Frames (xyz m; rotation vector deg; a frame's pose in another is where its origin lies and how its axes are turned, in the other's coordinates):
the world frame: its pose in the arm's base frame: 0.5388 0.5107 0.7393 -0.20 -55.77 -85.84
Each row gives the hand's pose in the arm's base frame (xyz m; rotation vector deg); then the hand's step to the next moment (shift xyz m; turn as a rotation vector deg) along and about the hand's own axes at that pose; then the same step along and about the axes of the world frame.
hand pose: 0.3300 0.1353 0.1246 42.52 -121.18 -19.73
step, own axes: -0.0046 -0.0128 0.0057 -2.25 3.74 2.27
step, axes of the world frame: -0.0012 -0.0059 -0.0134 -3.56 -1.72 2.92
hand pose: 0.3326 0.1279 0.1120 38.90 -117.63 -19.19
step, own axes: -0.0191 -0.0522 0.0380 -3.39 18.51 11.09
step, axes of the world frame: -0.0038 -0.0424 -0.0522 -10.36 -8.80 17.09
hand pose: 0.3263 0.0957 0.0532 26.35 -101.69 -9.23
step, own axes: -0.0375 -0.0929 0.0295 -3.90 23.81 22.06
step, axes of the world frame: 0.0213 -0.0521 -0.0880 -11.56 -18.57 24.30
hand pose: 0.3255 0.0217 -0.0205 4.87 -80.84 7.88
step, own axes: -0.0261 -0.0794 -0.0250 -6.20 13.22 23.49
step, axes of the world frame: 0.0405 -0.0003 -0.0773 -3.67 -21.31 17.25
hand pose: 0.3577 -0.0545 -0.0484 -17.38 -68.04 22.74
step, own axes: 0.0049 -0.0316 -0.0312 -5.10 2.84 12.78
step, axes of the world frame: 0.0179 0.0288 -0.0291 2.04 -11.99 7.04
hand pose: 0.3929 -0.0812 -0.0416 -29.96 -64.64 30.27
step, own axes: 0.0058 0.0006 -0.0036 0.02 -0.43 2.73
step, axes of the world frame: -0.0028 0.0062 0.0009 1.16 -1.37 2.10
